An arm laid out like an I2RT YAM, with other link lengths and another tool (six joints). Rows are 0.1 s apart.
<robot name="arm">
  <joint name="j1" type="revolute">
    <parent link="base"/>
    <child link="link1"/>
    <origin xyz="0 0 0.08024" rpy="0 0 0"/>
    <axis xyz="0 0 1"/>
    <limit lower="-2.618" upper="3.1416"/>
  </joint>
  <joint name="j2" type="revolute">
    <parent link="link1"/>
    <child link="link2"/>
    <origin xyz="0.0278 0.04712 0.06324" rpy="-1.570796 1.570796 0"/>
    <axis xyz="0 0 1"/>
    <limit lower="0" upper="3.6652"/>
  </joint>
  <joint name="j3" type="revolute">
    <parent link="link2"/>
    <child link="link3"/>
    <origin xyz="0 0.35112 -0.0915" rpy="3.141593 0 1.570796"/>
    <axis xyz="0 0 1"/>
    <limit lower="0" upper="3.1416"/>
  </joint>
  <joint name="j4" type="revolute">
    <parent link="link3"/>
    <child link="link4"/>
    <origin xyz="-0.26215 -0.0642 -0.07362" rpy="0 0 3.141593"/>
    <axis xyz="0 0 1"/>
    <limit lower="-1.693" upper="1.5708"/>
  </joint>
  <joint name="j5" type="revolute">
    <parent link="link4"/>
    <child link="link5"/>
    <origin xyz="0.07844 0.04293 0.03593" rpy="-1.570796 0 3.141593"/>
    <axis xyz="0 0 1"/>
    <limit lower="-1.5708" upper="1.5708"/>
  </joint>
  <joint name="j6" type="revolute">
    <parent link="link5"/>
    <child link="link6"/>
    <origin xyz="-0.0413 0 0.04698" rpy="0 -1.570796 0"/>
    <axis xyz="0 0 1"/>
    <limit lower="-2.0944" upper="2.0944"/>
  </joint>
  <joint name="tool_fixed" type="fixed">
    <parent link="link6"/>
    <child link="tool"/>
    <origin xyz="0.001 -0.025 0.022" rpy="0.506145 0 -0.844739"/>
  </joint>
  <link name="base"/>
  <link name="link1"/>
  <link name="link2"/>
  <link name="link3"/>
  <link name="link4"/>
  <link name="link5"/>
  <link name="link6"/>
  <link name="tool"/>
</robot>
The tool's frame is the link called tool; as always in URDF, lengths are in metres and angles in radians.
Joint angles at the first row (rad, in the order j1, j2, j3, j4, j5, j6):
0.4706 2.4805 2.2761 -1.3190 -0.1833 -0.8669
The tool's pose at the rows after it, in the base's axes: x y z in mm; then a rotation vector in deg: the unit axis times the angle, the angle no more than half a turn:
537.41 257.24 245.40 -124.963 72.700 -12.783
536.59 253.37 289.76 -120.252 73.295 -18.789
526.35 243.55 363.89 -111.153 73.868 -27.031
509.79 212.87 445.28 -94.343 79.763 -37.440
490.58 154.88 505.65 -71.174 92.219 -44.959
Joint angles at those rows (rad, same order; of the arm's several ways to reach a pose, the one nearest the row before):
0.4709 2.4546 2.2925 -1.3106 -0.1577 -0.8036
0.4709 2.4065 2.3504 -1.3220 -0.1242 -0.7506
0.4709 2.3218 2.4393 -1.3361 -0.0811 -0.6655
0.4477 2.2161 2.5132 -1.3097 -0.0082 -0.4835
0.3744 2.1105 2.5339 -1.2754 0.0627 -0.2108

